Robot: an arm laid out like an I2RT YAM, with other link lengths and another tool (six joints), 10 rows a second.
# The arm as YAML. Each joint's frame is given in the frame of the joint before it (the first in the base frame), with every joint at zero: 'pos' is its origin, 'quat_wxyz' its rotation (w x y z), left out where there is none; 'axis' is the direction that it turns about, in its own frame. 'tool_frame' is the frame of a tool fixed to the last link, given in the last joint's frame.
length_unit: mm
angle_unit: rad
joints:
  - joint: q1
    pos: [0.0, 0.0, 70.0]
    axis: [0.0, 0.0, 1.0]
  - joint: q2
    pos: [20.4, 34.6, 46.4]
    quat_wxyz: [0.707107, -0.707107, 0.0, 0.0]
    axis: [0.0, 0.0, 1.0]
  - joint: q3
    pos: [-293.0, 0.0, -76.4]
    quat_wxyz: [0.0, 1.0, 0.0, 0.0]
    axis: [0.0, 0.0, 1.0]
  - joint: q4
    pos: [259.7, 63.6, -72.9]
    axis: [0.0, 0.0, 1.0]
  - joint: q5
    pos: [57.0, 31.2, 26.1]
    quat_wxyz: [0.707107, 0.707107, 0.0, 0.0]
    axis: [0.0, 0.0, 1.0]
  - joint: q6
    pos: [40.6, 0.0, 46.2]
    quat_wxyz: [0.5, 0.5, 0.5, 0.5]
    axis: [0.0, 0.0, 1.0]
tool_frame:
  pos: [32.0, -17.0, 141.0]
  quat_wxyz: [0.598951, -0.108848, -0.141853, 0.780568]
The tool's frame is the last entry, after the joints.
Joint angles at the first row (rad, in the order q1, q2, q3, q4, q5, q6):
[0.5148 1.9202 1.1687 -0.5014 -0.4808 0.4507]
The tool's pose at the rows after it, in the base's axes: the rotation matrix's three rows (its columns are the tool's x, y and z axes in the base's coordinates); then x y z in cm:
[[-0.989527 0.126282 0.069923], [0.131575 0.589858 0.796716], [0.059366 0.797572 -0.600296]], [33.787 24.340 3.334]
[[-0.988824 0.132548 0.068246], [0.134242 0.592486 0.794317], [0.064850 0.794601 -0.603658]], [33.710 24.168 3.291]
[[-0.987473 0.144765 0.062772], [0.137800 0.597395 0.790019], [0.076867 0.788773 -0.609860]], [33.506 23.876 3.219]
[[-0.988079 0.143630 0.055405], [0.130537 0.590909 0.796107], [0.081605 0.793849 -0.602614]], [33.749 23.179 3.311]
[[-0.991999 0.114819 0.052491], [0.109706 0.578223 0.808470], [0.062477 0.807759 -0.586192]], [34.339 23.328 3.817]
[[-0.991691 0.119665 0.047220], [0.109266 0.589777 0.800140], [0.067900 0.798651 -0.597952]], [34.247 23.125 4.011]
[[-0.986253 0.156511 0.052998], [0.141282 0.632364 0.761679], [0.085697 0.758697 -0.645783]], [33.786 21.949 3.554]
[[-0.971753 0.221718 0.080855], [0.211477 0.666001 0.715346], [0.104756 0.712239 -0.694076]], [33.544 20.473 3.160]
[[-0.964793 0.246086 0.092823], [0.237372 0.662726 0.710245], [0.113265 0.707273 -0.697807]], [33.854 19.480 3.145]
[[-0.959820 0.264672 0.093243], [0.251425 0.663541 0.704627], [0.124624 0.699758 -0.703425]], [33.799 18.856 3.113]
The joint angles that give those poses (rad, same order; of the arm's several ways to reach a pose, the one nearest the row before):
[0.4854 1.9202 1.1687 -0.5095 -0.4850 0.4503]
[0.4828 1.9201 1.1686 -0.5167 -0.4847 0.4499]
[0.4786 1.9201 1.1690 -0.5324 -0.4850 0.4488]
[0.4523 1.9194 1.1694 -0.5480 -0.5037 0.4160]
[0.4423 1.9190 1.1824 -0.5484 -0.5194 0.3859]
[0.4427 1.9179 1.1942 -0.5759 -0.5102 0.3817]
[0.4427 1.9179 1.1942 -0.6159 -0.4618 0.4000]
[0.4370 1.9179 1.1946 -0.6479 -0.4065 0.4541]
[0.4103 1.9179 1.1954 -0.6594 -0.4068 0.4538]
[0.3962 1.9175 1.1953 -0.6746 -0.4065 0.4534]

